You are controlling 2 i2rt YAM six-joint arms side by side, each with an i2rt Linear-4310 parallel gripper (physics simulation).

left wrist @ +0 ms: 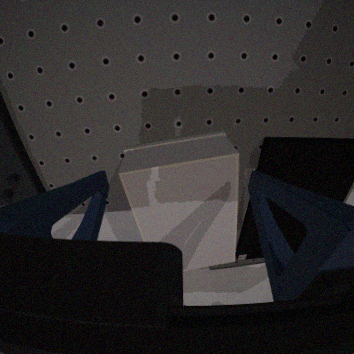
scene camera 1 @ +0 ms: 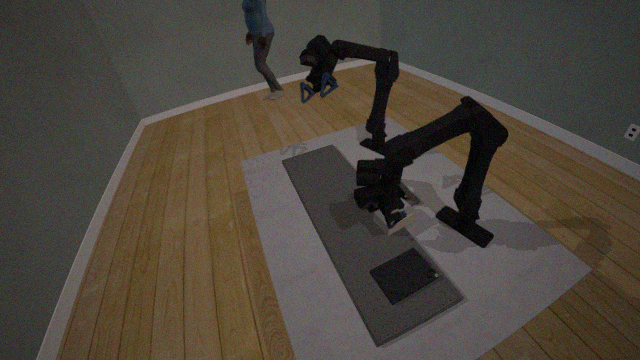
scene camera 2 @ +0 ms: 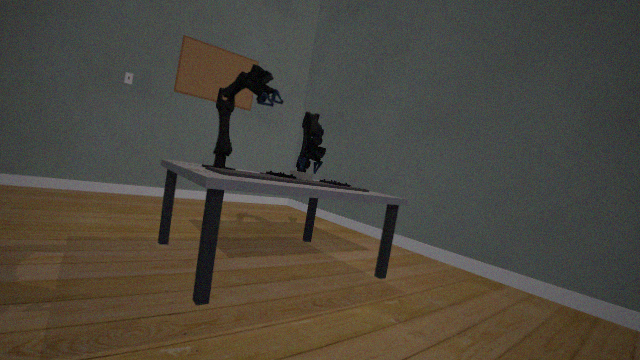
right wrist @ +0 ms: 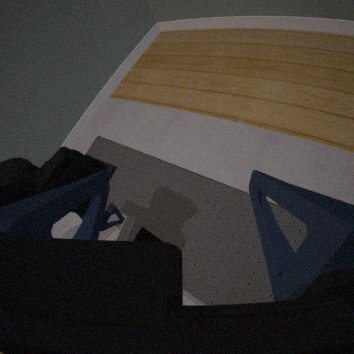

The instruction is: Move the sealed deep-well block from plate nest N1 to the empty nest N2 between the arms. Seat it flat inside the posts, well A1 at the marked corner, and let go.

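Frame: origin at the left arm's base, x ahead, y left, z up, level; millimetres.
Where they show: left gripper, fingertip midpoint: [left wrist: 178,178] [scene camera 1: 383,217] [scene camera 2: 308,172] [right wrist: 112,212]; right gripper, fingertip midpoint: [scene camera 1: 311,99] [scene camera 2: 278,104] [right wrist: 178,178]; left arm's base, origin of the base link: [scene camera 1: 463,226]; right arm's base, origin of the base link: [scene camera 1: 378,148].
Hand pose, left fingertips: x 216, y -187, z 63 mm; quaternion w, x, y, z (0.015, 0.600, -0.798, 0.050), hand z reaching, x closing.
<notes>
Each offset is from my left fingertips to the top centre of the thing. Level surfaces: height alone.
The pale block @(55 mm back, 6 mm left, 8 mm down) [scene camera 1: 403,223] [scene camera 2: 302,175] [left wrist: 200,185] lies between two dark plate nests, outside both, near the pegboard's edge; whether it is flat is unclear. One nest @(86 mm ahead, 175 mm left, 28 mm down) [scene camera 1: 404,276] [scene camera 2: 335,183] [left wrist: 11,155] has a pale corner mark and bears no block. The other nest @(109 mm back, 114 mm right, 28 mm down) [scene camera 2: 280,174] [left wrist: 305,165], between the arms, is largely hidden behind the left arm in scene camera 1. My left gripper [scene camera 1: 385,212] [scene camera 2: 310,166] [left wrist: 178,178] is open low over the block, its fingers apart from the block's sides in the wrist view. My right gripper [scene camera 1: 315,99] [scene camera 2: 272,100] [right wrist: 178,178] is open and empty, high above the table.
The grey pegboard @(50 mm down) [scene camera 1: 345,260] [left wrist: 175,40] [right wrist: 220,235] runs along the white table [scene camera 1: 280,240] [scene camera 2: 250,186] [right wrist: 200,135]. The left arm reaches over its middle. A person [scene camera 1: 257,22] stands beyond the table in scene camera 1.
</notes>
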